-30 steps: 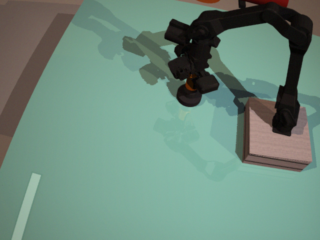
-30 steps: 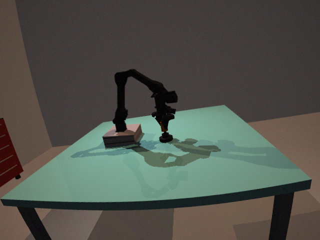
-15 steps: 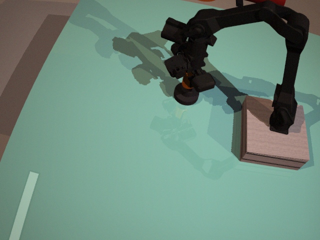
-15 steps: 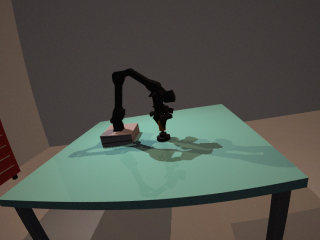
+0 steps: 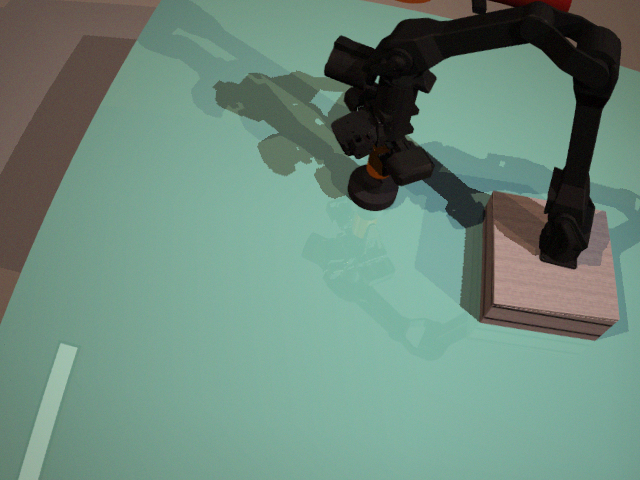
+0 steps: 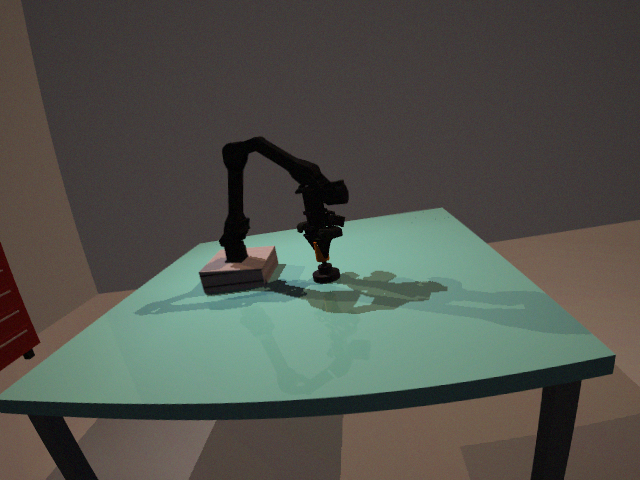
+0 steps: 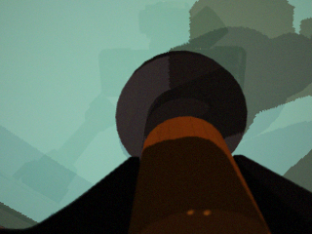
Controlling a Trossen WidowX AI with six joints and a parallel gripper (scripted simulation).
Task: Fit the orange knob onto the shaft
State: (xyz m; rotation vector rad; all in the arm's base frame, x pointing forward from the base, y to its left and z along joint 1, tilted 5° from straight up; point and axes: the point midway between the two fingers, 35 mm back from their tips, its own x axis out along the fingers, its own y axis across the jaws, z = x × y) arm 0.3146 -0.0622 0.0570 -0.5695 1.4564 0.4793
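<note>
Now: the orange knob 2 cm above my gripper tip. From my gripper tip the other things lie so: dark round pedestal: 4 cm below.
</note>
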